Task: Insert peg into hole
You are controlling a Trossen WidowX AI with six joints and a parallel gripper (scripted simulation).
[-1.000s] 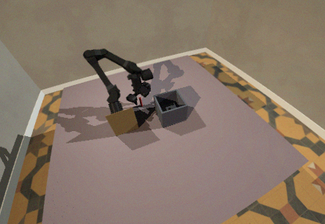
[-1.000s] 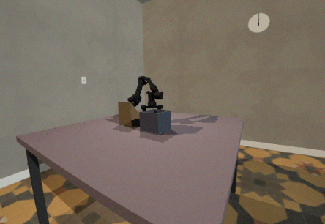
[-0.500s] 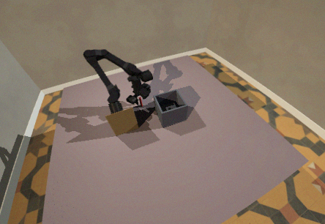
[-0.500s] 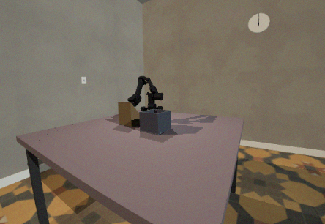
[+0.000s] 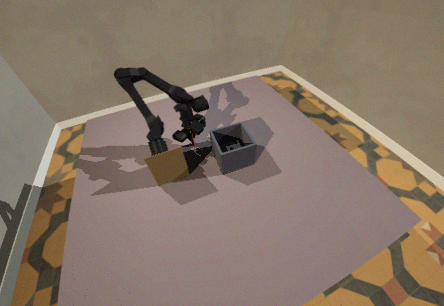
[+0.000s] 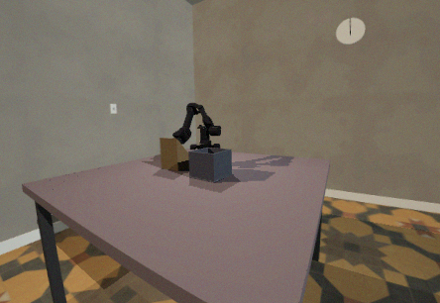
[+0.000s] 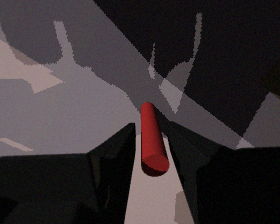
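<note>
My hand is 150 mm short of the dark plate, 160 mm to the left of it and 30 mm above it. Round my hand: red peg 40 mm below.
</note>
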